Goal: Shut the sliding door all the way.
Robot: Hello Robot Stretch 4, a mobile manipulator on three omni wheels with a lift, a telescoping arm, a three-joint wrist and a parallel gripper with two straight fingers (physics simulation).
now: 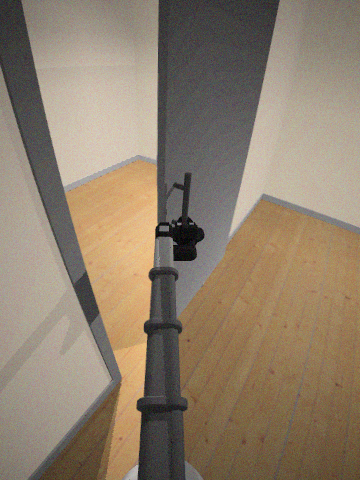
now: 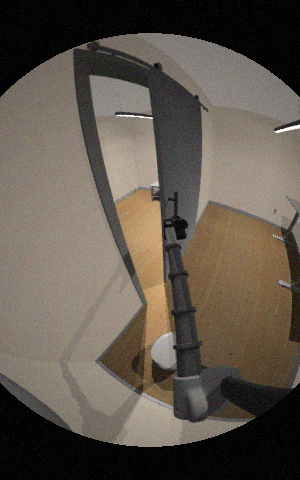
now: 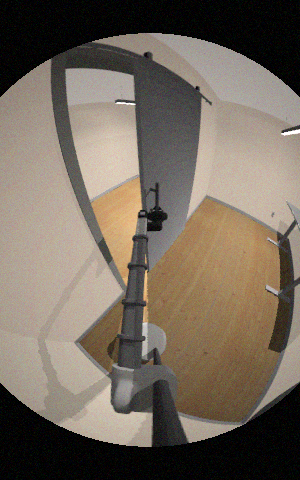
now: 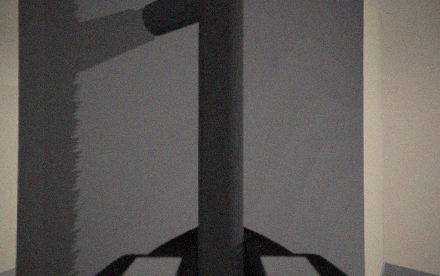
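Where they show: gripper, fingertip midpoint: (image 2: 174,216); robot's base, origin of the base link: (image 2: 171,350) (image 3: 145,340).
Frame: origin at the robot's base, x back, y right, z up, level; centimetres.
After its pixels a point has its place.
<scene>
The grey sliding door (image 1: 215,100) @[z 138.9, x -117.3, y 19.1 cm] (image 2: 177,135) @[z 155.2, x -109.8, y 13.8 cm] (image 3: 167,125) @[z 155.5, x -112.0, y 15.4 cm] (image 4: 300,125) @[z 104.8, x -118.1, y 19.7 cm] hangs upright and stands partly open. A gap shows between its left edge and the left post of the door frame (image 1: 46,165) @[z 132.3, x -58.7, y -27.0 cm] (image 2: 96,165) @[z 146.3, x -58.0, y -27.5 cm] (image 3: 63,140) @[z 154.5, x -57.6, y -27.7 cm]. Its dark vertical bar handle (image 1: 187,195) @[z 108.5, x -89.4, y 8.0 cm] (image 2: 175,202) @[z 109.2, x -89.6, y 7.4 cm] (image 3: 157,195) @[z 107.6, x -89.5, y 8.2 cm] (image 4: 220,125) @[z 103.1, x -89.4, y 7.6 cm] stands off the door face on a short mount. My gripper (image 1: 185,227) (image 2: 176,224) (image 3: 157,215) (image 4: 220,247) @[z 95.8, x -92.2, y 7.6 cm] is shut on the lower part of the handle, with a finger on each side of the bar. The fingertips are partly hidden.
The extended arm (image 1: 162,360) @[z 107.8, x -27.8, y -0.2 cm] (image 2: 183,310) @[z 108.9, x -19.9, y -0.6 cm] (image 3: 132,295) @[z 107.8, x -22.6, y -0.4 cm] reaches forward. A wall (image 1: 35,310) @[z 94.5, x -46.3, y -37.2 cm] (image 2: 45,225) @[z 136.1, x -37.0, y -43.6 cm] with a projecting corner stands close on its left. A white-topped table (image 2: 155,184) @[z 42.3, x -316.8, y 0.2 cm] shows through the doorway. Another table (image 2: 295,206) @[z 92.3, x -123.3, y 233.1 cm] (image 3: 295,212) @[z 92.3, x -127.1, y 244.9 cm] stands at the far right.
</scene>
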